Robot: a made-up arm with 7 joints.
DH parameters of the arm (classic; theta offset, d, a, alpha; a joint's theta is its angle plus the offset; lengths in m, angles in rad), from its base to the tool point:
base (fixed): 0 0.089 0 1.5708
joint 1: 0 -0.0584 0.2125 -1.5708
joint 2: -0.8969 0 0.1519 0
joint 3: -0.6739 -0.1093 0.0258 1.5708
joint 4: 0 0.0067 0.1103 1.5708
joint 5: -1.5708 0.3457 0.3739 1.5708
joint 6: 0 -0.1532 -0.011 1.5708
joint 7: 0.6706 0 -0.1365 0
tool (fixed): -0.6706 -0.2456 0 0
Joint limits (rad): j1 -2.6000..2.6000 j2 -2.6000..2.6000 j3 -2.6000..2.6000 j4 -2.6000..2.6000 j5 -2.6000..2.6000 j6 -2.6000..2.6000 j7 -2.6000..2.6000
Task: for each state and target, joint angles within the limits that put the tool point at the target. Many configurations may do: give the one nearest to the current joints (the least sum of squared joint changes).
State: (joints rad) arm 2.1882 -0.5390 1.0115 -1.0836 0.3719 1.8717 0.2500
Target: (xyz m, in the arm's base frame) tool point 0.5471 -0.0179 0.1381
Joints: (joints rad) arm 1.5325 -0.6147 1.1299 -1.3868 0.7645 1.6476 0.3339
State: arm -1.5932 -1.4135 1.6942 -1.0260 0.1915 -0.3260 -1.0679
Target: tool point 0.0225 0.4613 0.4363
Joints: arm -2.1531 -1.0785 2.2666 -1.7800 -0.0261 -0.3713 -1.1097
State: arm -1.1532 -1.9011 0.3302 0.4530 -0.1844 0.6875 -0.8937
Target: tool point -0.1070 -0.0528 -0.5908
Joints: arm -0.6344 -1.5913 0.7987 -0.5588 -0.4769 0.4166 -1.1529
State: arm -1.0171 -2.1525 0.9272 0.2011 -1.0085 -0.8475 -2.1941
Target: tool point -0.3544 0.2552 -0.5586
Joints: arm -1.1374 -1.9281 1.1978 -0.0054 -1.3897 -0.9860 -2.2739
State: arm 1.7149 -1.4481 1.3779 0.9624 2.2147 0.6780 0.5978
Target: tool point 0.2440 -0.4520 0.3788
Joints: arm 2.2286 -1.1346 1.6773 0.8984 2.5346 1.1298 0.2609
